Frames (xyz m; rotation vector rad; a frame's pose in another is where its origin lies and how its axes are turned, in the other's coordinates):
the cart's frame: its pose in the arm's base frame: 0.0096 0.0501 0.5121 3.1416 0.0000 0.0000
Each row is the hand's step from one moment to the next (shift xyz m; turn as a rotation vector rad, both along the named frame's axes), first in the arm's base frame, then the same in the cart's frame.
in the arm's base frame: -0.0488 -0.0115 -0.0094 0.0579 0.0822 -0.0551
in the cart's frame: -0.0488 0.0115 0.0094 0.0579 -0.0822 0.0551
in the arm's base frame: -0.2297 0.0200 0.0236 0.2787 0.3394 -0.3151
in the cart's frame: -0.2297 -0.0200 -0.0236 0.2787 -0.3394 0.3151
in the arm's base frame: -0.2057 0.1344 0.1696 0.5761 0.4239 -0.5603
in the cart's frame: -0.2057 -0.1344 -0.1696 0.5761 -0.4239 0.5603
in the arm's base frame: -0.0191 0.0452 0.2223 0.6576 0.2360 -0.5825
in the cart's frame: -0.0191 -0.0452 -0.2223 0.6576 -0.2360 0.5825
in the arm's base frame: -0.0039 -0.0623 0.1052 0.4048 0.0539 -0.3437
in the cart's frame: -0.0039 0.0623 -0.1052 0.4048 -0.0539 0.3437
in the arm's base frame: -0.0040 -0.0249 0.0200 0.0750 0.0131 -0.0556
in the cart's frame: -0.0040 0.0249 -0.0200 0.0750 -0.0131 0.0556
